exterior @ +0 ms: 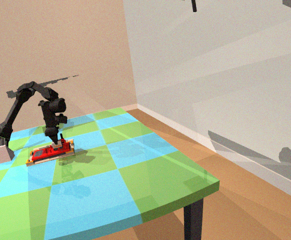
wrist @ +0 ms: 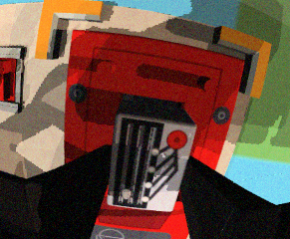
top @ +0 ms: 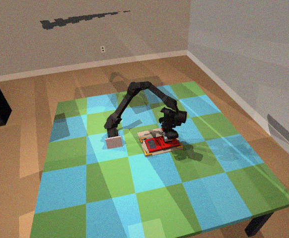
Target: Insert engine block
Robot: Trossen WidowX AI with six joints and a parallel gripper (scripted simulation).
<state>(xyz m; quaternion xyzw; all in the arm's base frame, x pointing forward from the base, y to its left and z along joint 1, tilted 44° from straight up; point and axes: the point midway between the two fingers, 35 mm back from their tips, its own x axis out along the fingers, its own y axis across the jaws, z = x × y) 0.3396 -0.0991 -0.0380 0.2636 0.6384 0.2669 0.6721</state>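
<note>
Now: the engine block 10 mm below my gripper tip.
</note>
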